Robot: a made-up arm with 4 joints.
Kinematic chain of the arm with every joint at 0, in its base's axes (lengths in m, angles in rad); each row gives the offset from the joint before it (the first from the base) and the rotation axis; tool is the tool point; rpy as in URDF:
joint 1: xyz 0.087 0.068 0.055 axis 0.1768 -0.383 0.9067
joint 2: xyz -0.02 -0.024 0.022 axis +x
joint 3: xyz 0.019 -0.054 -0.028 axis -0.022 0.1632 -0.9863
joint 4: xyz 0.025 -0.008 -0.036 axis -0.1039 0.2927 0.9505
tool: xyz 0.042 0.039 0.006 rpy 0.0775 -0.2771 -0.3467
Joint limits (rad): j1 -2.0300..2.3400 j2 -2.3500..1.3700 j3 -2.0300..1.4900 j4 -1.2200..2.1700
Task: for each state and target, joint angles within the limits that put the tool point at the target. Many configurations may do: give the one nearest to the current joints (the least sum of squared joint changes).
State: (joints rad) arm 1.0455 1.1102 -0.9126 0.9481
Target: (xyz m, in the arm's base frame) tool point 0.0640 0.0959 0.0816
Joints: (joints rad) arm 0.8190 1.3662 -0.7362 0.3949
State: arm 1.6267 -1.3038 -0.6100 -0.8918
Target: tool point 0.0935 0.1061 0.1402
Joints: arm 2.2168 -1.5306 -0.8246 -1.0485
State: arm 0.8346 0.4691 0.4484 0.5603
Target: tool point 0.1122 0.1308 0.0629
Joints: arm 0.7877 1.3011 0.0522 0.2024
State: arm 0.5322 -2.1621 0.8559 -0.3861
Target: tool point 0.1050 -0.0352 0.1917
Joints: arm 0.6278 -1.4487 1.3987 -0.9026
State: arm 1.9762 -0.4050 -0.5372 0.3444
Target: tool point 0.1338 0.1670 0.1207
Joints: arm 2.2164 -0.1831 0.4751 -0.2335
